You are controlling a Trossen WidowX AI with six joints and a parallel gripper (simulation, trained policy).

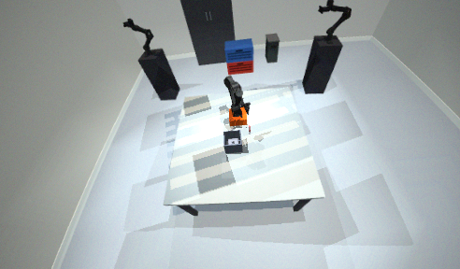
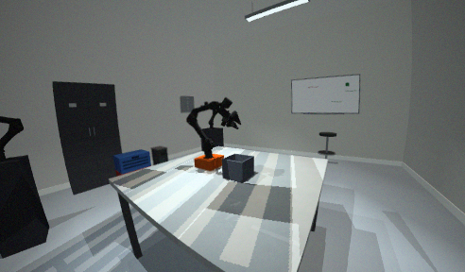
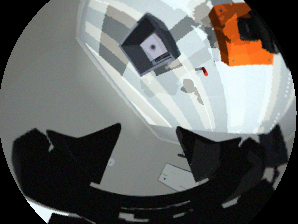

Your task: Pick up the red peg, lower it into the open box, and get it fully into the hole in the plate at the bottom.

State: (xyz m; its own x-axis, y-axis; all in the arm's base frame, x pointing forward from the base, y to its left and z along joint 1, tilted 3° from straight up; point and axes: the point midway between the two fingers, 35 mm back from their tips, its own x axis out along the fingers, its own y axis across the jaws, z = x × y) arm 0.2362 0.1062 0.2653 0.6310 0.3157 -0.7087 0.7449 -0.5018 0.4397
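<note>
Right now my gripper tip is 29 cm above the red peg, 10 cm past it and 3 cm to the right of it. Also, from my gripper tip: grey plate: 29 cm below, 12 cm to the right, 8 cm ahead.
</note>
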